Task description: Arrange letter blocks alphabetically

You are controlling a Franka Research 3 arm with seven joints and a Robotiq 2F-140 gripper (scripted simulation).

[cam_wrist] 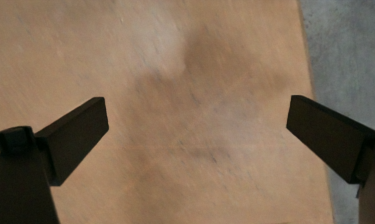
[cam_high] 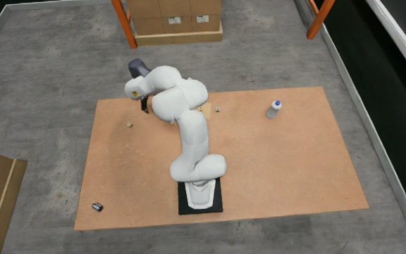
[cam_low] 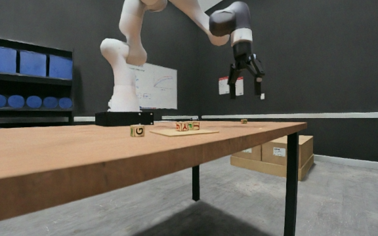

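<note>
My gripper is now 17 cm to the right of the block, 12 cm above it and 10 cm past it. From my hand the other things lie so: pale yellow mat (34 cm to the right, 13 cm below, 1 cm ahead); white bottle (86 cm to the right, 5 cm below, 4 cm behind); black object (65 cm behind, 30 cm to the left, 11 cm below).
</note>
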